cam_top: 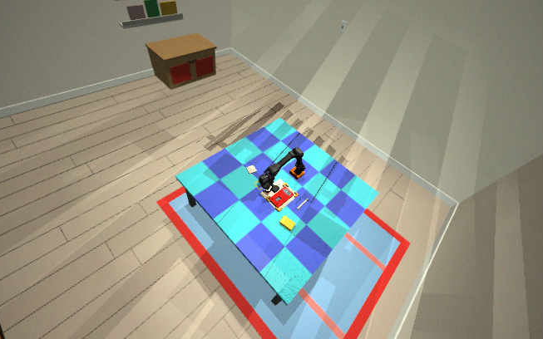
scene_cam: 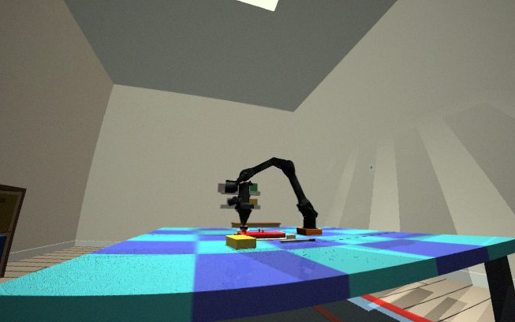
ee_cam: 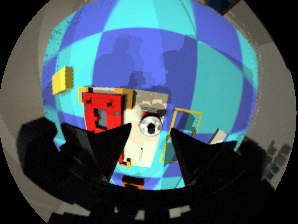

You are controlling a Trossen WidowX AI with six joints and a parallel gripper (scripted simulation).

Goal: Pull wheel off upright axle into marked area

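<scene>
Right now the wheel is 2 cm below my gripper tip. Round my gripper tip: pale square tile: 11 cm behind, 25 cm to the right, 5 cm below; then thin white bar: 10 cm behind, 31 cm to the left, 5 cm below; then yellow block: 14 cm ahead, 29 cm to the left, 4 cm below.
</scene>
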